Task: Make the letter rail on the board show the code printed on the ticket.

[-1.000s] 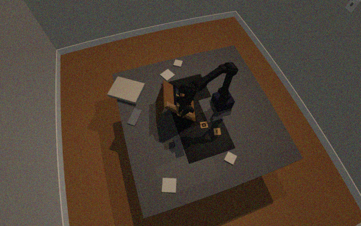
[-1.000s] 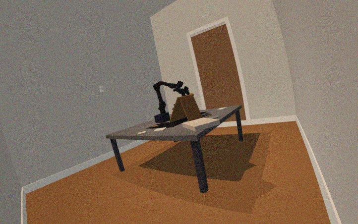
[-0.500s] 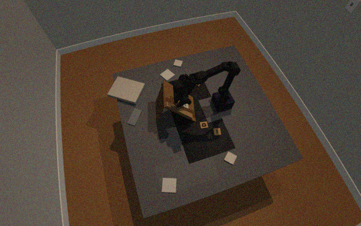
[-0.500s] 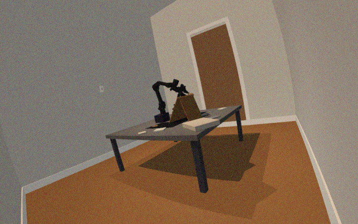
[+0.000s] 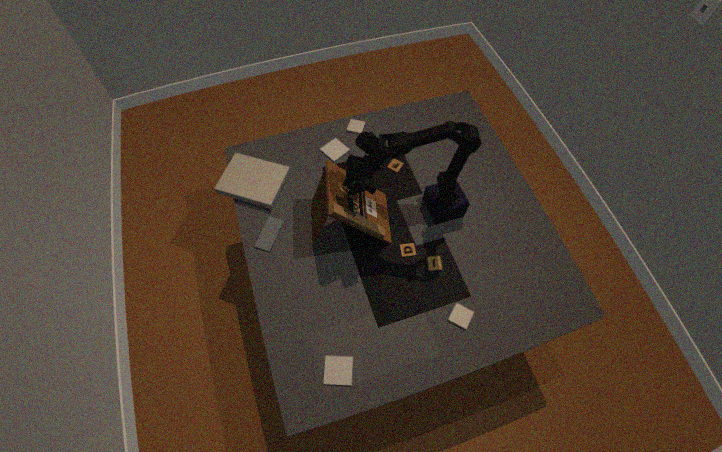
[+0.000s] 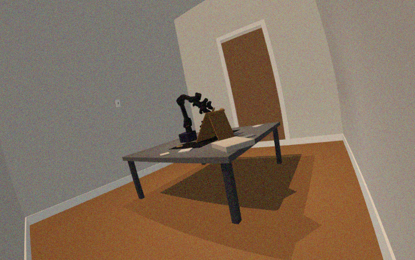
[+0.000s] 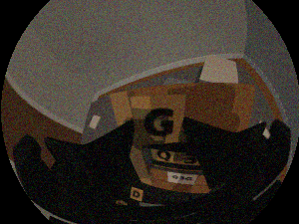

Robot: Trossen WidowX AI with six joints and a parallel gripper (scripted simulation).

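Right now the white ticket is 10 cm behind my gripper tip and 18 cm below it. Round my gripper tip: black mat 21 cm behind, 7 cm to the left, 27 cm below; then grey slab 32 cm ahead, 7 cm to the right, 27 cm below; then letter tile 31 cm behind, 22 cm to the right, 27 cm below.
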